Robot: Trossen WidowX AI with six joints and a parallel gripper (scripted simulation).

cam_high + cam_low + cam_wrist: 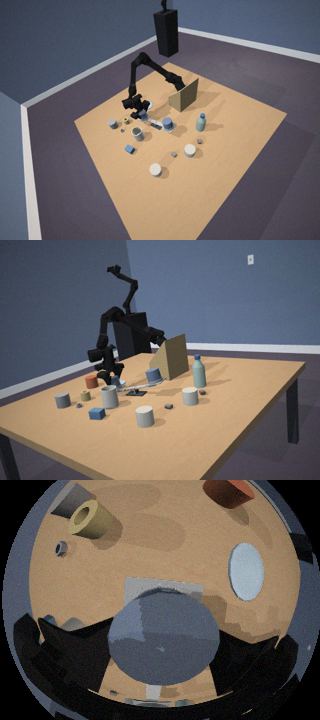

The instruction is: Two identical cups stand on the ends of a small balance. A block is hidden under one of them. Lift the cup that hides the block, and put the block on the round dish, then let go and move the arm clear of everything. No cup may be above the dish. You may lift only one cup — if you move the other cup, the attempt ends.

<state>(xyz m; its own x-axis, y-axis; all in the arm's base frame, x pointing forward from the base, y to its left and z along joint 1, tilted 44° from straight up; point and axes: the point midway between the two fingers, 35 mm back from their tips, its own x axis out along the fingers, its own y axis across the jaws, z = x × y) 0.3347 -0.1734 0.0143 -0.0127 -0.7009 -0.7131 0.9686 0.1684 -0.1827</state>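
Now: the round pale-blue dish 120 mm behind my gripper tip, 110 mm to the right of it and 40 mm below it. Round my gripper tip: yellow ring: 130 mm ahead, 80 mm to the right, 20 mm below; grey block: 10 mm below; white cup: 140 mm ahead, 120 mm to the left.
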